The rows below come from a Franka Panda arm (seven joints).
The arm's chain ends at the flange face. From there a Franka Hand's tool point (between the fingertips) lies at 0.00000 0.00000 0.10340 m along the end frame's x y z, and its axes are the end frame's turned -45 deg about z.
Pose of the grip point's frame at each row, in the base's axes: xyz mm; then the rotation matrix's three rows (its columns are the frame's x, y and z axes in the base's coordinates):
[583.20 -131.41 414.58], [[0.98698 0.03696 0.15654], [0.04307 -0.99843 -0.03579], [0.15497 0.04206 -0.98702]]
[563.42 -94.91 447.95], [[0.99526 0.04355 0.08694], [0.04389 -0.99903 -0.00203], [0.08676 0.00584 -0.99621]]
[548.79 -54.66 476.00], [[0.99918 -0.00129 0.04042], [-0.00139 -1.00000 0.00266], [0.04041 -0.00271 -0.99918]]
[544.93 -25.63 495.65], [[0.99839 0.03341 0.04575], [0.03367 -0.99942 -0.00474], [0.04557 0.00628 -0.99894]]
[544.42 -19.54 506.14], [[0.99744 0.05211 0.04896], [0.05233 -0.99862 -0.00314], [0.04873 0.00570 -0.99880]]
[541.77 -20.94 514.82], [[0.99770 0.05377 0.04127], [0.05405 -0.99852 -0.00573], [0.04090 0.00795 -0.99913]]
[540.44 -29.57 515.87], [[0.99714 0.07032 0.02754], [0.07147 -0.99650 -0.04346], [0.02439 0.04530 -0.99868]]
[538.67 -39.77 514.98], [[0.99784 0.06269 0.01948], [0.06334 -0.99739 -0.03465], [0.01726 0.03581 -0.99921]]
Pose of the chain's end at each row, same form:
[567.01 -127.71 516.64], [[0.72403 -0.67177 0.15654], [-0.67554 -0.73645 -0.03579], [0.13932 -0.07984 -0.98702]]
[554.43 -94.70 550.96], [[0.73455 -0.67296 0.08694], [-0.67539 -0.73746 -0.00203], [0.06548 -0.05722 -0.99621]]
[544.61 -54.94 579.32], [[0.70561 -0.70744 0.04042], [-0.70809 -0.70612 0.00266], [0.02666 -0.03049 -0.99918]]
[540.20 -25.14 598.94], [[0.72959 -0.68234 0.04575], [-0.68289 -0.73050 -0.00474], [0.03666 -0.02778 -0.99894]]
[539.36 -19.22 609.42], [[0.74214 -0.66845 0.04896], [-0.66913 -0.74313 -0.00314], [0.03849 -0.03043 -0.99880]]
[537.50 -20.35 618.13], [[0.74350 -0.66746 0.04127], [-0.66784 -0.74428 -0.00573], [0.03454 -0.02330 -0.99913]]
[537.59 -25.08 619.13], [[0.75481 -0.65536 0.02754], [-0.65409 -0.75517 -0.04346], [0.04928 0.01479 -0.99868]]
[536.66 -36.19 618.30], [[0.74991 -0.66125 0.01948], [-0.66047 -0.75005 -0.03465], [0.03753 0.01312 -0.99921]]

